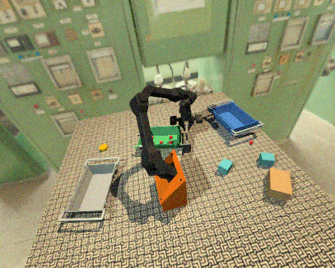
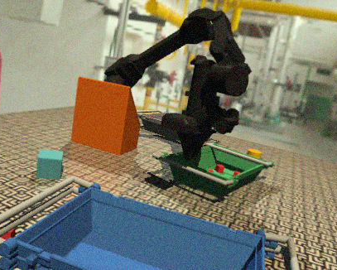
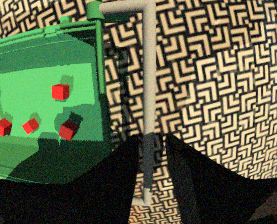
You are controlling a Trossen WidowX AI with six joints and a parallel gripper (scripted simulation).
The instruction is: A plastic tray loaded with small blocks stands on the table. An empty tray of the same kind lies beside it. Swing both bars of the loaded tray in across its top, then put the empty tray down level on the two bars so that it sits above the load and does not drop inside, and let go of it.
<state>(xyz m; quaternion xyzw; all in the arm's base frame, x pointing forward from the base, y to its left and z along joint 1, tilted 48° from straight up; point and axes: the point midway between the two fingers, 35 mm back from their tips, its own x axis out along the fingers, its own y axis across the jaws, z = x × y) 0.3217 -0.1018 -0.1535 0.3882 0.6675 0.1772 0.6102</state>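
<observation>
My gripper tip is now 20 cm past the dark grey tray, 56 cm to the right of it and 4 cm above it. Round my gripper tip: orange box: 46 cm behind, 28 cm to the right, 5 cm below; yellow piece: 12 cm ahead, 54 cm to the left, 7 cm below.
</observation>
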